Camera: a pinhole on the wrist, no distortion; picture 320 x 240 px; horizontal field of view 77.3 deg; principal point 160.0 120.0 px. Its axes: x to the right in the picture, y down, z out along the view. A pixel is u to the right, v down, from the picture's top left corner.
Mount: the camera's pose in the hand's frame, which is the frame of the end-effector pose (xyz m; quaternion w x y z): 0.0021 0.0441 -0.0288 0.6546 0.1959 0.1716 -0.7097
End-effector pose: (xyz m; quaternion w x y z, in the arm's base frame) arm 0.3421 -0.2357 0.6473 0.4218 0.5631 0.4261 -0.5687
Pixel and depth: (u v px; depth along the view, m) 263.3 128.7 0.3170
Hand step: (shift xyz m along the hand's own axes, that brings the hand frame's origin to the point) -0.0119 -0.2566 0.1631
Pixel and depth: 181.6 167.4 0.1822
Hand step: 0.0341 -0.0676 0.1194
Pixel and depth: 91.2 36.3 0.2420
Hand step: -0.1062 0.0033 0.2209
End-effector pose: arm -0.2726 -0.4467 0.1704 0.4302 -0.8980 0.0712 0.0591
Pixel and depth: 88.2 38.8 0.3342
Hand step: -0.1429 -0.0082 0.3186
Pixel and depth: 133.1 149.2 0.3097
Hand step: 0.0334 -0.0787 0.2604
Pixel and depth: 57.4 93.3 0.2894
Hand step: -0.0420 0.0306 0.2955
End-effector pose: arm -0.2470 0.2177 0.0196 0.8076 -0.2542 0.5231 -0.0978
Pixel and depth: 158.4 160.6 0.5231
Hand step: 0.0802 -0.2228 0.4268
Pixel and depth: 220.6 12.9 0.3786
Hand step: -0.2276 -0.2270 0.2382
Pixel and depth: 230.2 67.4 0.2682
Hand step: -0.0887 -0.1652 0.1548
